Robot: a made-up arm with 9 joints. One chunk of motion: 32 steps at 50 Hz.
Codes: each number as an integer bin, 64 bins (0 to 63) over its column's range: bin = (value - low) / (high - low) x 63, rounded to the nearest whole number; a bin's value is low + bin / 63 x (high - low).
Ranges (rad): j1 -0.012..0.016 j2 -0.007..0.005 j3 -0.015..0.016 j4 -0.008..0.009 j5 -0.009..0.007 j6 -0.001..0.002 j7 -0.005..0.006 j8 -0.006..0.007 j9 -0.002..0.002
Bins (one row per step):
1: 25 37 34 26 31 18 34 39 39
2: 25 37 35 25 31 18 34 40 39
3: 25 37 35 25 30 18 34 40 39
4: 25 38 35 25 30 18 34 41 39
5: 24 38 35 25 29 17 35 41 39
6: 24 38 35 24 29 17 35 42 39
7: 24 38 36 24 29 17 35 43 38
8: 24 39 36 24 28 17 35 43 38
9: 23 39 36 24 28 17 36 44 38
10: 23 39 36 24 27 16 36 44 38
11: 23 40 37 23 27 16 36 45 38
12: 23 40 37 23 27 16 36 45 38
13: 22 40 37 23 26 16 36 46 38
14: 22 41 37 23 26 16 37 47 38
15: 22 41 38 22 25 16 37 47 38
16: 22 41 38 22 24 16 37 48 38
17: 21 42 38 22 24 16 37 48 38
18: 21 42 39 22 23 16 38 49 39
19: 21 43 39 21 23 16 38 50 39
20: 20 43 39 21 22 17 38 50 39
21: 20 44 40 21 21 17 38 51 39
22: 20 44 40 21 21 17 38 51 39
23: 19 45 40 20 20 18 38 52 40
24: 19 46 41 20 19 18 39 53 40
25: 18 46 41 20 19 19 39 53 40
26: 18 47 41 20 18 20 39 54 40
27: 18 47 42 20 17 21 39 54 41
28: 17 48 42 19 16 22 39 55 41
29: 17 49 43 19 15 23 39 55 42
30: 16 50 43 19 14 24 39 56 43
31: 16 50 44 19 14 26 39 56 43
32: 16 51 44 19 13 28 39 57 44
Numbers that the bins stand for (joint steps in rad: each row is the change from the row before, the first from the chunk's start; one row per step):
1: -0.00089 0.00005 0.00173 -0.00098 -0.00113 -0.00014 0.00094 0.00205 0.00048
2: -0.00089 0.00005 0.00222 -0.00125 -0.00113 -0.00014 0.00094 0.00225 0.00048
3: -0.00089 0.00005 0.00222 -0.00125 -0.00138 -0.00014 0.00094 0.00225 0.00048
4: -0.00089 0.00024 0.00222 -0.00125 -0.00138 -0.00014 0.00094 0.00246 0.00048
5: -0.00133 0.00024 0.00222 -0.00125 -0.00163 -0.00019 0.00111 0.00246 0.00048
6: -0.00133 0.00024 0.00222 -0.00152 -0.00163 -0.00019 0.00111 0.00267 0.00048
7: -0.00133 0.00024 0.00271 -0.00152 -0.00163 -0.00019 0.00111 0.00287 0.00041
8: -0.00133 0.00043 0.00271 -0.00152 -0.00189 -0.00019 0.00111 0.00287 0.00041
9: -0.00178 0.00043 0.00271 -0.00152 -0.00189 -0.00019 0.00129 0.00308 0.00041
10: -0.00178 0.00043 0.00271 -0.00152 -0.00214 -0.00024 0.00129 0.00308 0.00041
11: -0.00178 0.00062 0.00321 -0.00179 -0.00214 -0.00024 0.00129 0.00329 0.00041
12: -0.00178 0.00062 0.00321 -0.00179 -0.00214 -0.00024 0.00129 0.00329 0.00041
13: -0.00222 0.00062 0.00321 -0.00179 -0.00240 -0.00024 0.00129 0.00349 0.00041
14: -0.00222 0.00081 0.00321 -0.00179 -0.00240 -0.00024 0.00146 0.00370 0.00041
15: -0.00222 0.00081 0.00370 -0.00206 -0.00265 -0.00024 0.00146 0.00370 0.00041
16: -0.00222 0.00081 0.00370 -0.00206 -0.00290 -0.00024 0.00146 0.00390 0.00041
17: -0.00267 0.00100 0.00370 -0.00206 -0.00290 -0.00024 0.00146 0.00390 0.00041
18: -0.00267 0.00100 0.00419 -0.00206 -0.00316 -0.00024 0.00163 0.00411 0.00048
19: -0.00267 0.00119 0.00419 -0.00233 -0.00316 -0.00024 0.00163 0.00432 0.00048
20: -0.00311 0.00119 0.00419 -0.00233 -0.00341 -0.00019 0.00163 0.00432 0.00048
21: -0.00311 0.00138 0.00468 -0.00233 -0.00367 -0.00019 0.00163 0.00452 0.00048
22: -0.00311 0.00138 0.00468 -0.00233 -0.00367 -0.00019 0.00163 0.00452 0.00048
23: -0.00356 0.00157 0.00468 -0.00260 -0.00392 -0.00014 0.00163 0.00473 0.00054
24: -0.00356 0.00176 0.00517 -0.00260 -0.00417 -0.00014 0.00181 0.00494 0.00054
25: -0.00400 0.00176 0.00517 -0.00260 -0.00417 -0.00010 0.00181 0.00494 0.00054
26: -0.00400 0.00195 0.00517 -0.00260 -0.00443 -0.00005 0.00181 0.00514 0.00054
27: -0.00400 0.00195 0.00567 -0.00260 -0.00468 0.00000 0.00181 0.00514 0.00060
28: -0.00444 0.00214 0.00567 -0.00287 -0.00494 0.00005 0.00181 0.00535 0.00060
29: -0.00444 0.00233 0.00616 -0.00287 -0.00519 0.00010 0.00181 0.00535 0.00067
30: -0.00489 0.00252 0.00616 -0.00287 -0.00544 0.00014 0.00181 0.00556 0.00073
31: -0.00489 0.00252 0.00665 -0.00287 -0.00544 0.00024 0.00181 0.00556 0.00073
32: -0.00489 0.00271 0.00665 -0.00287 -0.00570 0.00033 0.00181 0.00576 0.00079

